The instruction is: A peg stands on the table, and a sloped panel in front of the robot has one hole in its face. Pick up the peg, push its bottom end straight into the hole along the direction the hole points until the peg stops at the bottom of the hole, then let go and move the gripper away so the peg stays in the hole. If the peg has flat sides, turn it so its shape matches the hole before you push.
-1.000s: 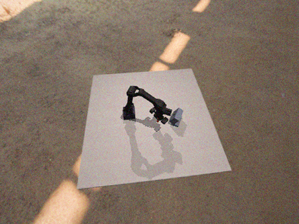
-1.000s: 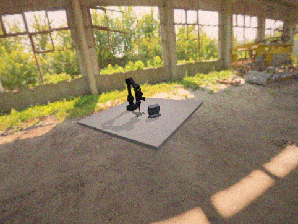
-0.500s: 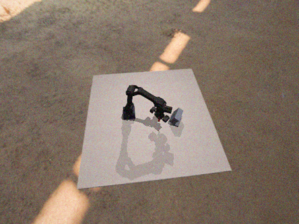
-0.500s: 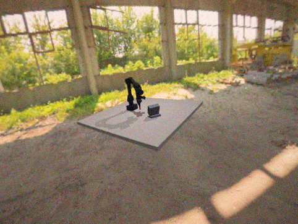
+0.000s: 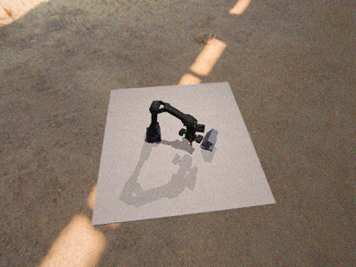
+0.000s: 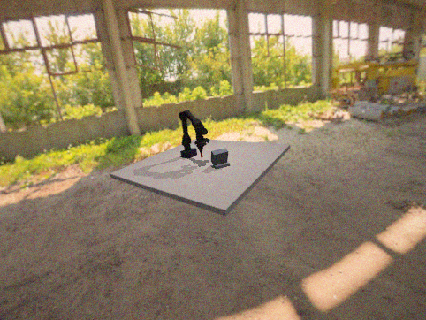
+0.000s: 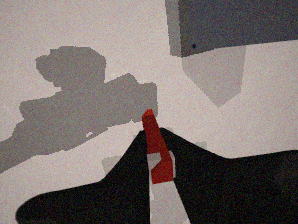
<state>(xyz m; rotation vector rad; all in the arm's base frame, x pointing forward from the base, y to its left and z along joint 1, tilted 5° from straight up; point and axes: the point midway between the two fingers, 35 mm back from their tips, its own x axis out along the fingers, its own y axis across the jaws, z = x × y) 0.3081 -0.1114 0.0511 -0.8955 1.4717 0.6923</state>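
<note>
Right now my gripper tip is 16 cm short of the sloped panel, 5 cm to the right of it and 3 cm above it. The rest, counted from my gripper tip: red peg: 2 cm above.
</note>
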